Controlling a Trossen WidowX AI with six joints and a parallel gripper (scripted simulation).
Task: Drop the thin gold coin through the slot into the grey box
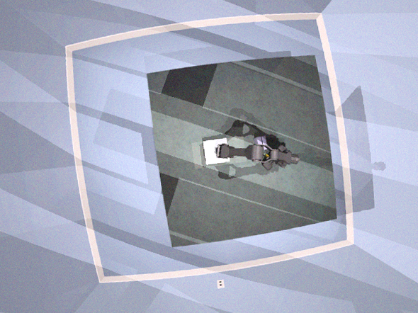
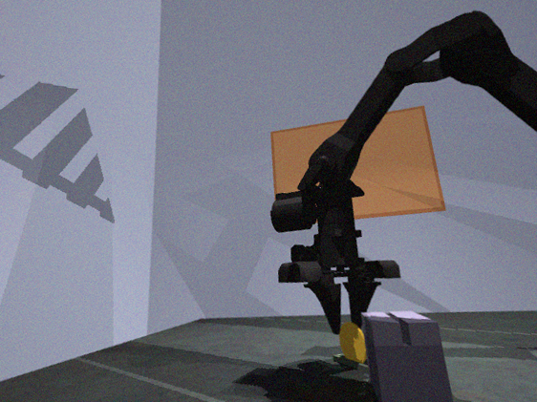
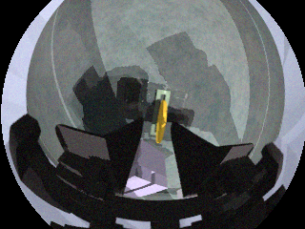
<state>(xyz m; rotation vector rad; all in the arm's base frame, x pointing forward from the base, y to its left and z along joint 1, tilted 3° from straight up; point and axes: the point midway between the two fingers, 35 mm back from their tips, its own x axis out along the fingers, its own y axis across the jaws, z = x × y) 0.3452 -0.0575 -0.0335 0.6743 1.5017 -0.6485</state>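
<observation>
Right now my gripper tip is 10 mm past the gold coin and 10 mm above it.
</observation>
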